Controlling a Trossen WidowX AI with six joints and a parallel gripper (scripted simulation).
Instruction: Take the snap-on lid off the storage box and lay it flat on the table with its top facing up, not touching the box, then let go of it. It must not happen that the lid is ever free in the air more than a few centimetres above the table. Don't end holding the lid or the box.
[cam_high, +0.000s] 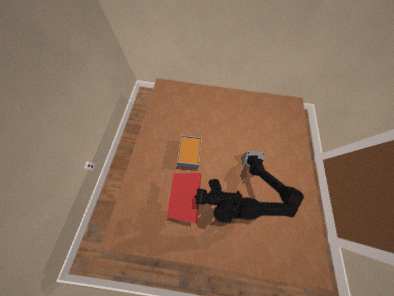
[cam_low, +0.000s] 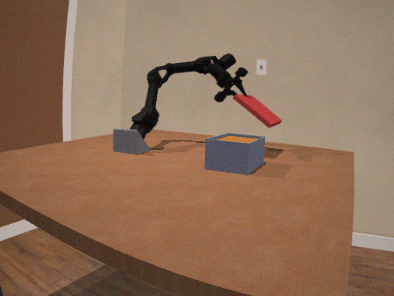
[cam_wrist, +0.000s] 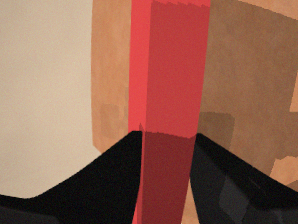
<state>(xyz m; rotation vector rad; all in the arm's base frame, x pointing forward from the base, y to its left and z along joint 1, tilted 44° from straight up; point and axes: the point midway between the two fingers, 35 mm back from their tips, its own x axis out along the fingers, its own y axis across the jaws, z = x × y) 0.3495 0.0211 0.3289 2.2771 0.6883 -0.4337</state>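
The red lid is 90 mm ahead of my hand, 10 mm to the right of it and 60 mm below it. Also, from my hand: blue-grey storage box (70 mm ahead, 300 mm to the right, 200 mm below).
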